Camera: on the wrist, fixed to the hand. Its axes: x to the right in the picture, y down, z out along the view.
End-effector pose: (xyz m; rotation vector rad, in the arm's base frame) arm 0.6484 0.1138 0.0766 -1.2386 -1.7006 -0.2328
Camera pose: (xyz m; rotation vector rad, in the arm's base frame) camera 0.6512 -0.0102 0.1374 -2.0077 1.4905 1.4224
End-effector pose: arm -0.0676 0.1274 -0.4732 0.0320 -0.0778 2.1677
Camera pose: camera 0.0134 0.1542 -0.5819 0.0959 -0.0401 -0.9964
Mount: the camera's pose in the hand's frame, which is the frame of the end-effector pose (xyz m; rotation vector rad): -0.0292 -0.0772 -0.1108 0.0689 0.0874 3.1177
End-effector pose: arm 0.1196 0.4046 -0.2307 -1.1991 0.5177 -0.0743
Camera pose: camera 0.0637 0.2888 -0.1801 0.7710 1.7719 2.3519
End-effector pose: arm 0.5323 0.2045 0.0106 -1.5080 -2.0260 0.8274
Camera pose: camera 0.5648 0.1805 0.1427 2.0215 -1.5004 -0.6578
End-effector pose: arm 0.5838 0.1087 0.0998 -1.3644 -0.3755 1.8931
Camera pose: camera 0.7193 0.1186 0.1250 0.3649 -1.2357 -0.8297
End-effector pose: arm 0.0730 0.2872 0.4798 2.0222 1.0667 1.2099
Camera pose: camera -0.0612 0.3100 0.4564 -0.9735 1.7840 -0.7116
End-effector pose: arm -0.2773 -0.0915 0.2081 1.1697 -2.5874 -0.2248
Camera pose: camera -0.1683 -0.1227 0.2870 -2.6318 -1.2251 0.5226
